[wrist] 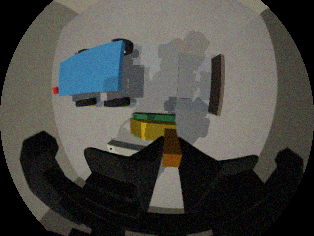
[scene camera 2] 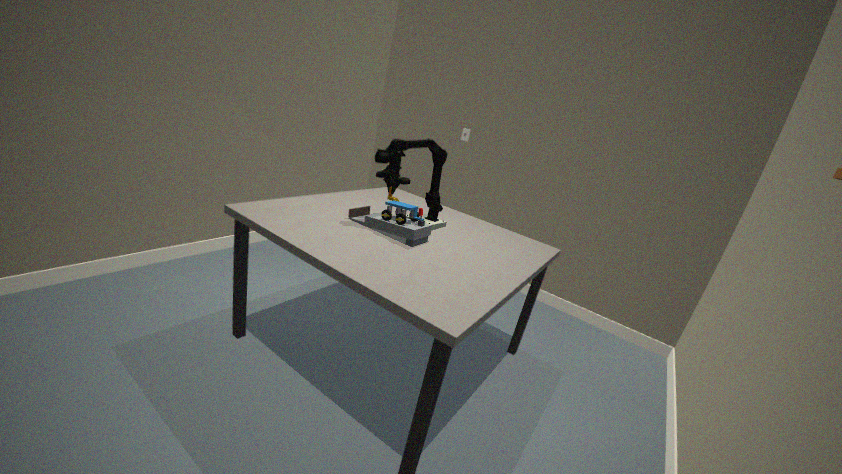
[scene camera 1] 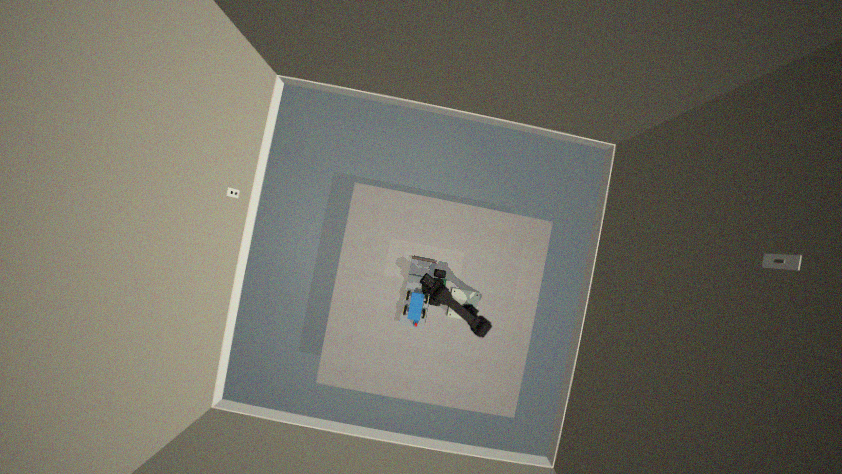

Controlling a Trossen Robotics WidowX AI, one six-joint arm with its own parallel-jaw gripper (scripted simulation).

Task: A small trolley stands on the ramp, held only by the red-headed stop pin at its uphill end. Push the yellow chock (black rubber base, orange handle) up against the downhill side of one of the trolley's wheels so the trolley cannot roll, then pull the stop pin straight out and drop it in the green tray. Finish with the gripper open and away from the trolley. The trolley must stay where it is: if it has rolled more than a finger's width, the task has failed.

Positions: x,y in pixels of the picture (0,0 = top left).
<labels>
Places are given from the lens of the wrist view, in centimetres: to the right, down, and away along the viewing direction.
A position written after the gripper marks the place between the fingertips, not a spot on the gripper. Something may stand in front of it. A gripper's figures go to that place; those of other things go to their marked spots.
gripper (wrist: 170,140): 2, 2, 10
yellow chock (wrist: 144,128): -2, 1, 11
blue trolley (wrist: 99,68): -8, -7, 9
</labels>
